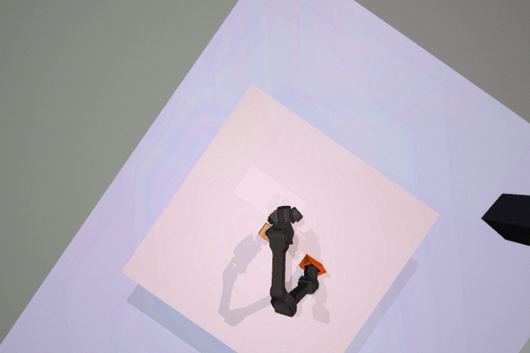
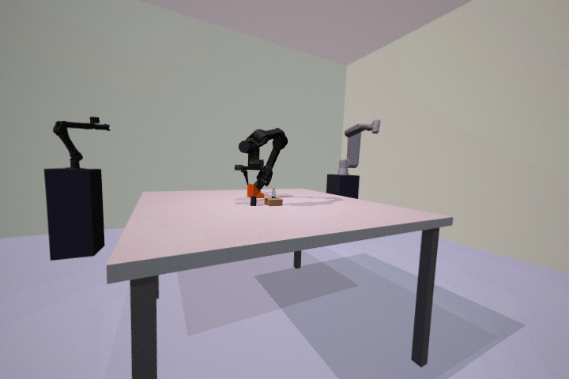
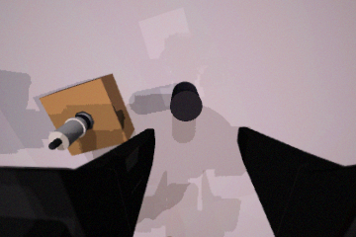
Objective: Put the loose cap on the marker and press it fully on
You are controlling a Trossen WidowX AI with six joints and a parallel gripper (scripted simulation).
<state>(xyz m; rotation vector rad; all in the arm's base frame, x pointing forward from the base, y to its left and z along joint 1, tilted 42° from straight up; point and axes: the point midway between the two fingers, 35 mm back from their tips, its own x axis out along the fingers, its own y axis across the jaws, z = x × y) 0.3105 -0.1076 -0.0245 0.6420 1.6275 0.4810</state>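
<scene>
Now: the marker cap 80 mm below my gripper tip. Also, from my gripper tip: holder block (120 mm to the left, 90 mm below).
</scene>
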